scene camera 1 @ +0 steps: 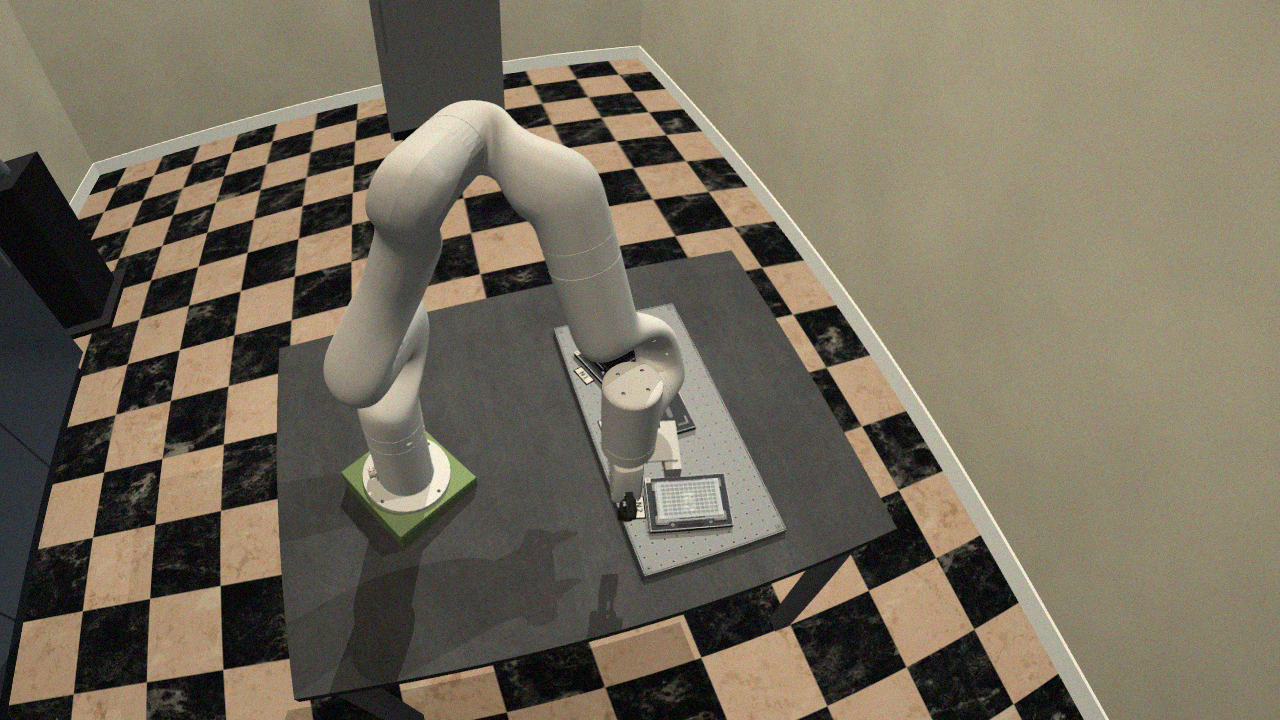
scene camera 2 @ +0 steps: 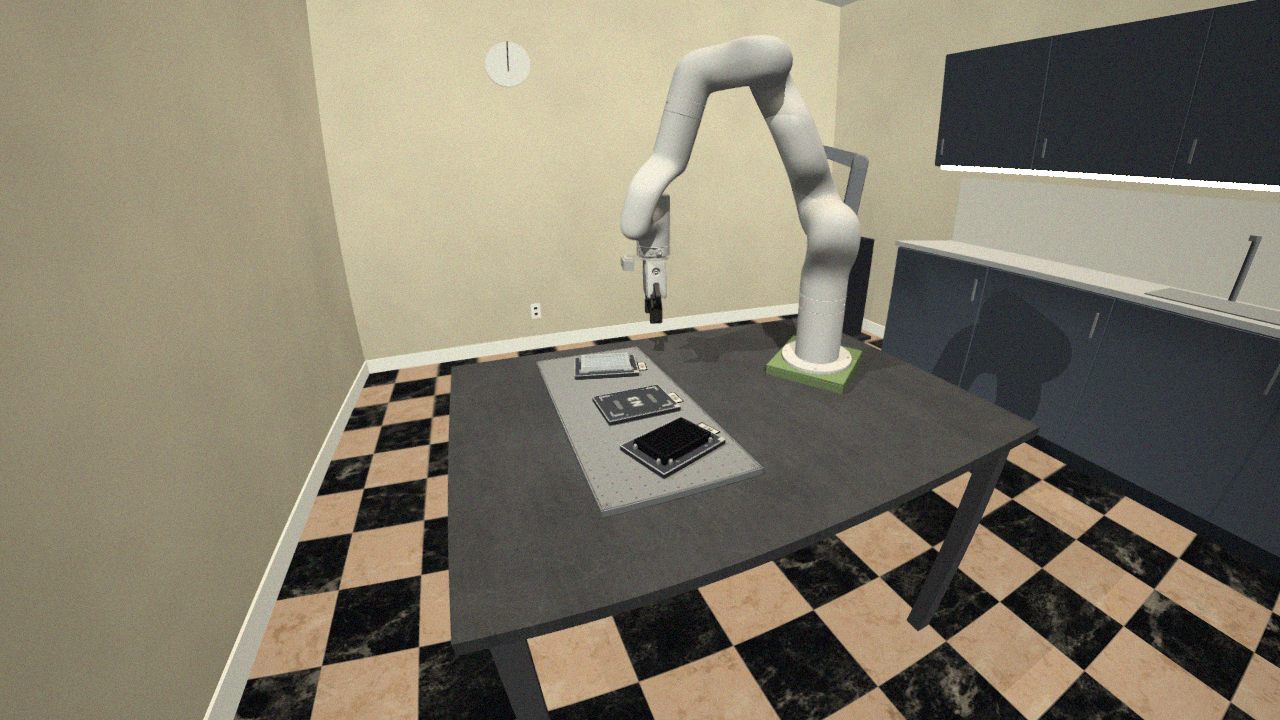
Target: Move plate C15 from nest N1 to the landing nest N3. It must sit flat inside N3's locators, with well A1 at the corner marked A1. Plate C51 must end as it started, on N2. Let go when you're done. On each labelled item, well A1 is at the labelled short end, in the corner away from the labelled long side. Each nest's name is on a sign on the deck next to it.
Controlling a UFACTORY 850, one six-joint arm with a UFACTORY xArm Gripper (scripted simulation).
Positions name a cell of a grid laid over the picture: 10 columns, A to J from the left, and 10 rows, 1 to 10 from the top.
Labels:
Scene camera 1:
my gripper: E7
white plate C51: F7
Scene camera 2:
my gripper: F5
black plate C15: F7
white plate C51: E6
dark nest base: E6

